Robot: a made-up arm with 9 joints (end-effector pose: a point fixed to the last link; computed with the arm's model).
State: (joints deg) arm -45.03 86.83 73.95 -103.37 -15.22 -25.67 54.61 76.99 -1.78
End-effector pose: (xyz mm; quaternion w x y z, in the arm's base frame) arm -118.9 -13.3 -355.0 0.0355 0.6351 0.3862 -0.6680
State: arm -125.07 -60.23 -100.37 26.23 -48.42 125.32 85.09 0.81 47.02
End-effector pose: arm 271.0 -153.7 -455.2 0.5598 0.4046 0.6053 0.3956
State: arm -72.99 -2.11 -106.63 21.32 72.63 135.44 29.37 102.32 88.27
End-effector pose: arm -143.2 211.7 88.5 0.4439 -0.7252 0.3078 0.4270
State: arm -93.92 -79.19 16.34 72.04 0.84 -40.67 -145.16 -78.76 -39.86
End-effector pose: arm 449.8 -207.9 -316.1 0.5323 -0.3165 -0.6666 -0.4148
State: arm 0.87 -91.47 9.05 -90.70 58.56 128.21 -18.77 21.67 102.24
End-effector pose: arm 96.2 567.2 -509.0 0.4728 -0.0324 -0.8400 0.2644
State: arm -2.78 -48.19 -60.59 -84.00 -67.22 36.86 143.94 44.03 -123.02
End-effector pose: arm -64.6 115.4 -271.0 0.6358 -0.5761 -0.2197 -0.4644
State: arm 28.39 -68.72 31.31 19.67 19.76 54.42 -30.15 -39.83 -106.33
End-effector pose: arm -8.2 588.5 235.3 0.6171 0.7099 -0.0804 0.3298
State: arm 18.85 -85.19 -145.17 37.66 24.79 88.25 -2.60 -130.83 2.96
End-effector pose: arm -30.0 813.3 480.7 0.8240 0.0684 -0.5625 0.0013
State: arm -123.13 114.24 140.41 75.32 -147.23 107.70 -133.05 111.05 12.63
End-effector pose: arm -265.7 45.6 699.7 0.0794 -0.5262 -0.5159 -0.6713
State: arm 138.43 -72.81 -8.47 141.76 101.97 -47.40 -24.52 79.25 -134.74
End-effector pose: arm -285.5 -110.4 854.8 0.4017 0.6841 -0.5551 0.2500
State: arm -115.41 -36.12 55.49 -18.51 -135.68 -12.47 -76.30 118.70 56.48
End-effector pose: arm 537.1 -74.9 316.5 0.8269 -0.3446 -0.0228 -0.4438
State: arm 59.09 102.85 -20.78 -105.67 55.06 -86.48 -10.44 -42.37 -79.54
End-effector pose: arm -531.6 454.6 66.0 0.8201 -0.5049 0.1679 -0.2104
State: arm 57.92 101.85 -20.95 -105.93 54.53 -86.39 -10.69 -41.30 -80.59
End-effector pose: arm -536.5 446.6 49.8 0.8178 -0.5173 0.1559 -0.1979
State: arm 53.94 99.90 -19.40 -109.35 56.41 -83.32 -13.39 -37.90 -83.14
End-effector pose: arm -545.6 462.3 1.2 0.7960 -0.5358 0.1881 -0.2094
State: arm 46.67 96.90 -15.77 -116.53 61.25 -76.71 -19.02 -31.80 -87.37
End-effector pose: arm -540.4 510.2 -89.5 0.7548 -0.5405 0.2617 -0.2640
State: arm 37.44 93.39 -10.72 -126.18 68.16 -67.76 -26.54 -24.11 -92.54
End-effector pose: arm -479.0 572.4 -216.7 0.7081 -0.5032 0.3321 -0.3675
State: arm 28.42 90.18 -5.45 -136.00 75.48 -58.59 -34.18 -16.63 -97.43
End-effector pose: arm -348.7 604.3 -346.2 0.6691 -0.4276 0.3562 -0.4925
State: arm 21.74 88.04 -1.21 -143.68 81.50 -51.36 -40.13 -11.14 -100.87
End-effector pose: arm -204.6 593.0 -429.5 0.6392 -0.3478 0.3408 -0.5952
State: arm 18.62 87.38 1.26 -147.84 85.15 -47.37 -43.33 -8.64 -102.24
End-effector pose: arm -111.5 574.2 -457.3 0.6173 -0.2929 0.3251 -0.6538
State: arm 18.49 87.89 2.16 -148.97 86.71 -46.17 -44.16 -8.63 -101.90
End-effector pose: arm -77.9 572.5 -453.7 0.6028 -0.2654 0.3287 -0.6768
